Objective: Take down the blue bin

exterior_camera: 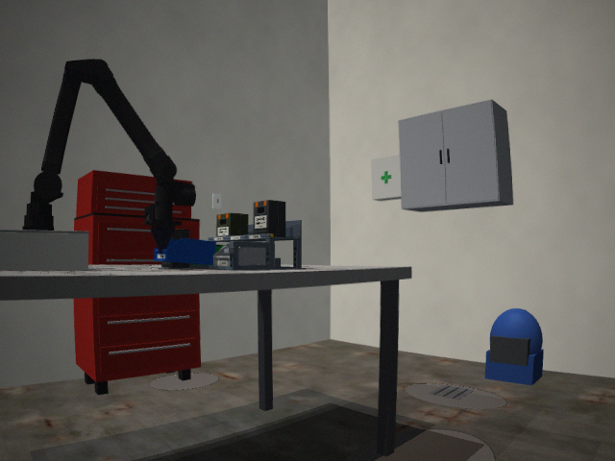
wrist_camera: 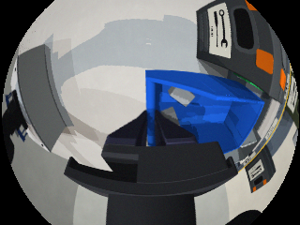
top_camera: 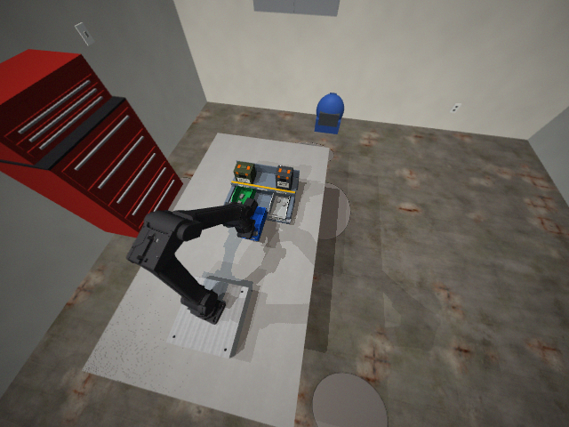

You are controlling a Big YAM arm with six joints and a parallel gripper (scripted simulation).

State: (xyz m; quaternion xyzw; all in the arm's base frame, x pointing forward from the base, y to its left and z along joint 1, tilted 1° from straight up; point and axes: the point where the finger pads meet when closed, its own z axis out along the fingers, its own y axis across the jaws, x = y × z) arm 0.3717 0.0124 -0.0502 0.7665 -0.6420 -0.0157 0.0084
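The blue open bin is 80 mm ahead of my hand and 10 mm to the left of it. Also, from my hand: green bin 210 mm ahead, 150 mm to the left, 10 mm below; yellow bar 280 mm ahead, 50 mm to the left, 50 mm above; grey bin 250 mm ahead, 70 mm to the right, 10 mm below.
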